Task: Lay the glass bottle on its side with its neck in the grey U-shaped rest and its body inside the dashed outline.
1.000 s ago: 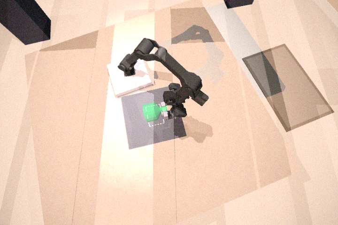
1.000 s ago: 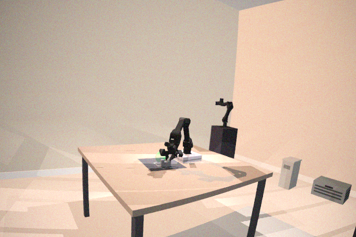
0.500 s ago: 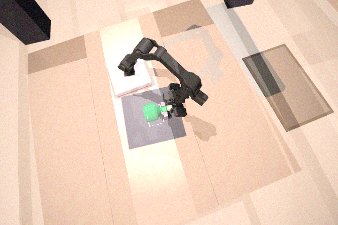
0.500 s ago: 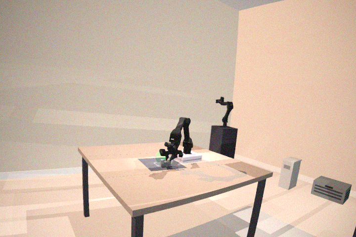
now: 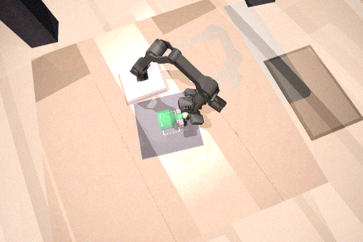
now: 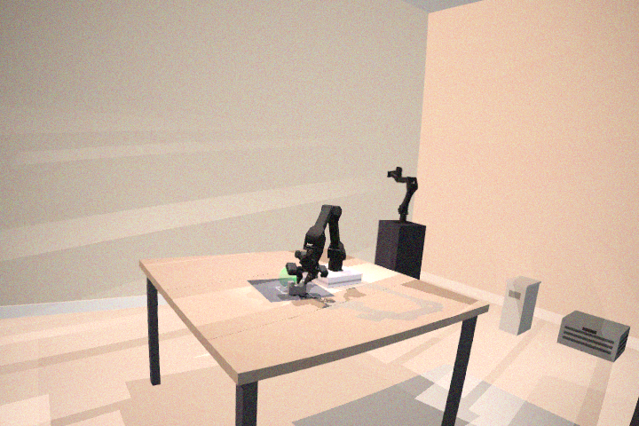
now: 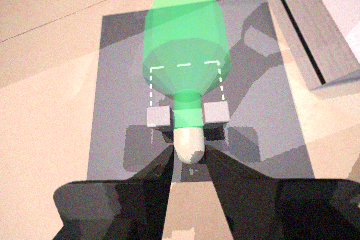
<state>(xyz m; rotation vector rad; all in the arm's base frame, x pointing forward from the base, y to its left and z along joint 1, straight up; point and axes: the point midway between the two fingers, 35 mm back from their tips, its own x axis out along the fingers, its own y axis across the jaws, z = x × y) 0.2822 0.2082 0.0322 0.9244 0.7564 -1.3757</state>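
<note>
The glass bottle lies 5 cm to the right of my gripper tip. From my gripper tip the other things lie so: grey mat: 11 cm to the right, 6 cm below.
</note>
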